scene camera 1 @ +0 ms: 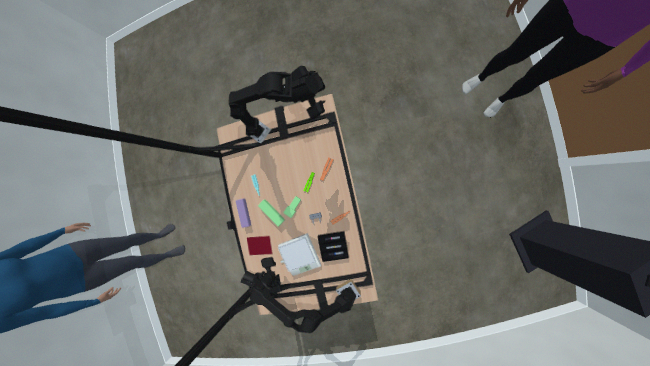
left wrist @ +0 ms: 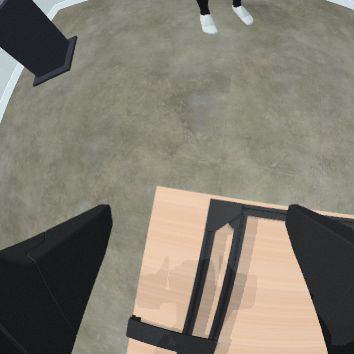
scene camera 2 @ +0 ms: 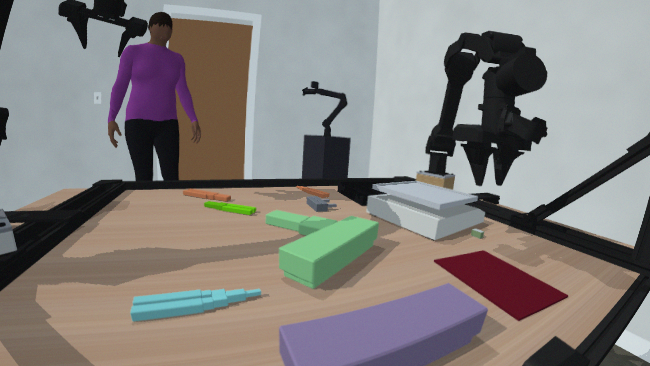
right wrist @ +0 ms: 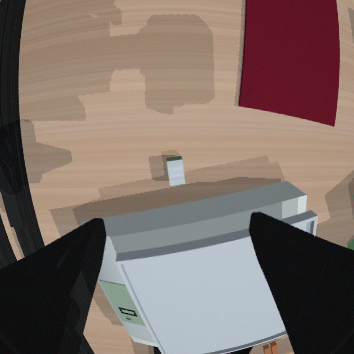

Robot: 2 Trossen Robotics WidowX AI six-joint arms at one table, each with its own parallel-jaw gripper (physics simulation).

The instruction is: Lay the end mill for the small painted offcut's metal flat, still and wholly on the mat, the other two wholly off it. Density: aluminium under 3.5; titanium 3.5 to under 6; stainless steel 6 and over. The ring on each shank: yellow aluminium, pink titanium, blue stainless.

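Frame: origin at the left arm's base, x back, y up, z left, level; metres.
Seen in the pictures: left gripper, fingertip midpoint: (scene camera 1: 320,92) (left wrist: 201,215) (scene camera 2: 102,52); right gripper, fingertip midpoint: (scene camera 1: 276,268) (scene camera 2: 489,185) (right wrist: 177,225); left arm's base, link origin: (scene camera 1: 257,130); right arm's base, link origin: (scene camera 1: 348,293) (scene camera 2: 436,173).
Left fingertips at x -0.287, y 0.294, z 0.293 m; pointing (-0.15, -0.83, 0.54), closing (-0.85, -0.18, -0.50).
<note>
Offsets run from my left fingertips to a thing's top centre. Level surfaces: height alone.
The small painted offcut @(dx -0.268, dy -0.339, dz -0.830 m) (scene camera 2: 477,233) (right wrist: 175,171) lies on the table beside the scale (scene camera 1: 299,254) (scene camera 2: 425,215) (right wrist: 200,295), pale with a green face. The scale's display is partly in view, its reading unclear. Three end mills lie in the black rack @(dx -0.446, dy -0.323, dz -0.564 m) (scene camera 1: 320,248); their ring colours are too small to tell surely. The dark red mat @(dy -0.348 m) (scene camera 1: 259,245) (scene camera 2: 500,282) (right wrist: 292,55) is bare. My right gripper (scene camera 2: 490,183) (right wrist: 177,225) is open and empty, above the scale's edge near the offcut. My left gripper (scene camera 2: 102,51) (left wrist: 201,215) is open and empty, high at the far end.
Light green blocks @(dx -0.051, dy -0.312, dz -0.627 m) (scene camera 1: 271,213) (scene camera 2: 327,252), a purple block @(dx +0.089, dy -0.312, dz -0.740 m) (scene camera 1: 243,213) (scene camera 2: 382,327) and a cyan piece @(dx +0.123, dy -0.341, dz -0.561 m) (scene camera 1: 255,184) (scene camera 2: 195,301) lie around the table. A lime piece @(dx -0.123, dy -0.341, dz -0.355 m) (scene camera 1: 309,182), orange pieces @(dx -0.158, dy -0.339, dz -0.242 m) (scene camera 1: 326,169) @(dx -0.379, dy -0.342, dz -0.407 m) (scene camera 1: 340,217) and a grey piece @(dx -0.273, dy -0.334, dz -0.495 m) (scene camera 1: 315,217) lie farther right. Black rails frame the table.
</note>
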